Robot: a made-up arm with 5 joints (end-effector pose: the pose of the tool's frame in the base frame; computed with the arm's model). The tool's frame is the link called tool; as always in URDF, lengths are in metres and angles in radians. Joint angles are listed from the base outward.
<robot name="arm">
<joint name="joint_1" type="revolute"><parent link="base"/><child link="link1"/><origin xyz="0.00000 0.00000 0.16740" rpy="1.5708 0.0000 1.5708"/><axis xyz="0 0 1"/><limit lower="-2.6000" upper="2.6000" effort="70" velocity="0.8"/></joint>
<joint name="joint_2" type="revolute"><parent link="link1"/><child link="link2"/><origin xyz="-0.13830 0.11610 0.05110"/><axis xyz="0 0 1"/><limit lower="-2.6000" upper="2.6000" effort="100" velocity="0.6"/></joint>
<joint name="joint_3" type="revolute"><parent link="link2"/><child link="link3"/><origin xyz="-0.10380 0.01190 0.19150"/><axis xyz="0 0 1"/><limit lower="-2.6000" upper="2.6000" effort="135" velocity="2.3"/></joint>
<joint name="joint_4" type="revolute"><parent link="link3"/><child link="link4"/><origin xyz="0.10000 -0.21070 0.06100" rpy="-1.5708 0.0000 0.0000"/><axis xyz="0 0 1"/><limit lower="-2.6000" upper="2.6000" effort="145" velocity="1.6"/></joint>
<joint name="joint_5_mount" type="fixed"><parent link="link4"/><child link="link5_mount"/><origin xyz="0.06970 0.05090 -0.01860"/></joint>
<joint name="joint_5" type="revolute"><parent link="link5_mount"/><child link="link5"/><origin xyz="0.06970 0.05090 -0.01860" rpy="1.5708 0.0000 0.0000"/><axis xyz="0 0 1"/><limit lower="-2.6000" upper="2.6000" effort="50" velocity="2.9"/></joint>
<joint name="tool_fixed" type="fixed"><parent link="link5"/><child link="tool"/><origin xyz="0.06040 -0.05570 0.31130" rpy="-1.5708 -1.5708 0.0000"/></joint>
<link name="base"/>
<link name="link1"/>
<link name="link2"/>
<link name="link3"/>
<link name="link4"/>
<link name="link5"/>
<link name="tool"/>
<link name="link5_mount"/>
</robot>
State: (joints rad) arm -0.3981 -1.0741 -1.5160 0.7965 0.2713
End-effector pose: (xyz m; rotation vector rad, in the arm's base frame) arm 0.2982 -0.5181 0.6537 -2.5265 1.0855 -0.0641
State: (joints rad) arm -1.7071 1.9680 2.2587 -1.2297 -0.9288
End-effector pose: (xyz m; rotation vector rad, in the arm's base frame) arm 0.4971 0.2661 0.5100 1.3682 1.3371 0.2067
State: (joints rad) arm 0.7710 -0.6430 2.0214 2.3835 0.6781
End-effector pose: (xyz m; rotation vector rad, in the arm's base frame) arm -0.0007 -0.1180 0.3611 1.1077 -1.8895 2.0876
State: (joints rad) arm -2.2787 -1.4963 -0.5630 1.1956 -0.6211
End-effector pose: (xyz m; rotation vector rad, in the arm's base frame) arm 0.2351 0.4316 0.5738 1.1535 -1.2251 0.3625
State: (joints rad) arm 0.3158 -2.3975 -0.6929 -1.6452 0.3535
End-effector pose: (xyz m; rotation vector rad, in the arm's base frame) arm 0.5028 -0.0900 0.6250 -1.7426 -2.0060 -0.0135
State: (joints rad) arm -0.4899 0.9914 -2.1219 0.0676 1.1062
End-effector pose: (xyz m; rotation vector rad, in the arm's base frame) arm 0.4980 -0.3991 -0.0232 -0.5140 0.0669 0.0141
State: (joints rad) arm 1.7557 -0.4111 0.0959 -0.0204 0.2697
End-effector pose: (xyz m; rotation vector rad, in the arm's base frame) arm 0.5174 0.1995 0.1801 1.7101 0.0128 -0.0193
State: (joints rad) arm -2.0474 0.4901 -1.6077 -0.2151 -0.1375
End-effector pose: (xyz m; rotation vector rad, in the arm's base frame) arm 0.5492 -0.0580 0.6579 2.9643 0.3206 0.0183
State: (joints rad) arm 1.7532 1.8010 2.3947 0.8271 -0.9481
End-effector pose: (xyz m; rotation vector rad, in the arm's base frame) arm 0.3502 0.2255 -0.3823 -1.2043 -0.2670 0.8423
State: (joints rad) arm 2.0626 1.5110 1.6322 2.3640 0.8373
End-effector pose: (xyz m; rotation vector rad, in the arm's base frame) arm -0.0009 -0.1071 -0.1692 -0.1161 1.9355 1.3627
